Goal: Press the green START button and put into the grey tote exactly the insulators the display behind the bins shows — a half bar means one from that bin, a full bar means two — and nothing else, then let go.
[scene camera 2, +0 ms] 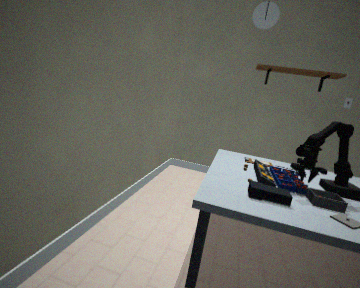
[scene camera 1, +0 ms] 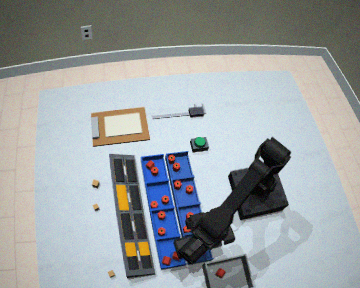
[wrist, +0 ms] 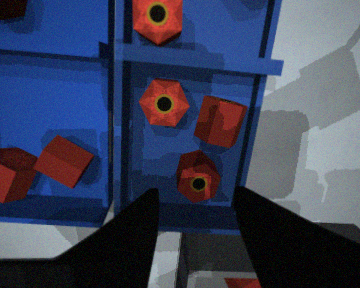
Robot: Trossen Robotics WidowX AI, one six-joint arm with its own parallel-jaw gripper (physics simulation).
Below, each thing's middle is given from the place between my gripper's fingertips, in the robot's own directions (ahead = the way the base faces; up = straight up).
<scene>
The black box (scene camera 2: 256,190) is 22 cm ahead of my hand, 25 cm to the left of it and 4 cm below it.
</scene>
